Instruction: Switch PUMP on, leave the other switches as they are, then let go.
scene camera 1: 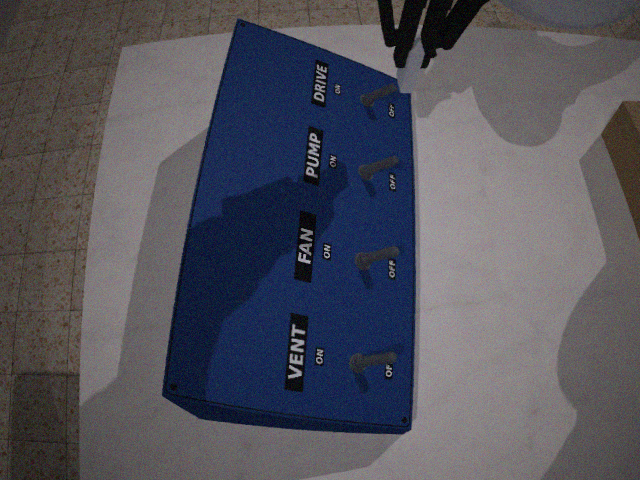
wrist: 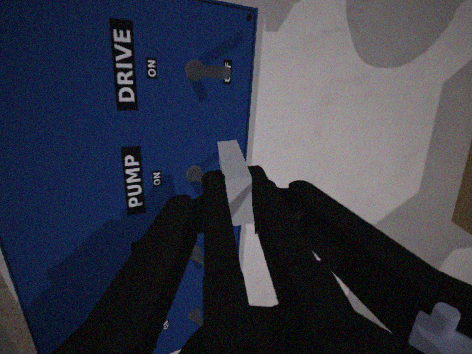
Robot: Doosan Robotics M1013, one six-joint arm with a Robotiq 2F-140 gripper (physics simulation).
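Frame: origin at the arm's base, x right, y back, z down, level; metres.
Where they show: gripper, fingertip midpoint: (scene camera 1: 404, 83) (wrist: 228, 158).
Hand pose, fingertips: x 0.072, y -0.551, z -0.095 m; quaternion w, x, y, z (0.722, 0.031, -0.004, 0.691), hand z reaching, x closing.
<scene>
After its pixels a point has its place.
The blue panel (scene camera 1: 258, 103) @(x 0.080, y -0.722, z -0.050 m) (wrist: 60, 125) @(x 0.095, y -0.705, z -0.042 m) carries four grey toggle levers. The PUMP lever (scene camera 1: 379, 167) @(x 0.012, y -0.577, z -0.006 m) (wrist: 194, 174) @(x 0.022, y -0.590, z 0.003 m) leans to its OFF side; in the wrist view its outer part is hidden behind the fingers. The DRIVE lever (scene camera 1: 379, 95) @(x 0.131, y -0.566, z -0.004 m) (wrist: 209, 71) @(x 0.136, y -0.564, z -0.011 m), the FAN lever (scene camera 1: 378, 257) @(x -0.107, y -0.587, z -0.008 m) and the VENT lever (scene camera 1: 374, 360) @(x -0.224, y -0.598, z -0.010 m) also lean to OFF. My gripper (scene camera 1: 411, 77) @(x 0.072, y -0.551, z -0.095 m) (wrist: 228, 158) @(x 0.072, y -0.551, z -0.095 m) is shut with nothing held, its pale fingertips together. In the scene view the tips show beside the DRIVE end of the panel; in the wrist view they overlap the panel's OFF edge near the PUMP lever.
The panel stands on a pale table (scene camera 1: 491, 232) @(x -0.022, y -0.403, z 0.108 m) (wrist: 325, 110) @(x 0.074, y -0.396, z 0.108 m). A brown box (scene camera 1: 628, 139) @(x 0.112, y -0.142, z 0.041 m) (wrist: 465, 190) @(x -0.070, y -0.131, z 0.095 m) stands at the right side of both views. Shadows of the arm fall on the panel and the table. Tiled floor (scene camera 1: 46, 180) shows beyond the table's left edge.
</scene>
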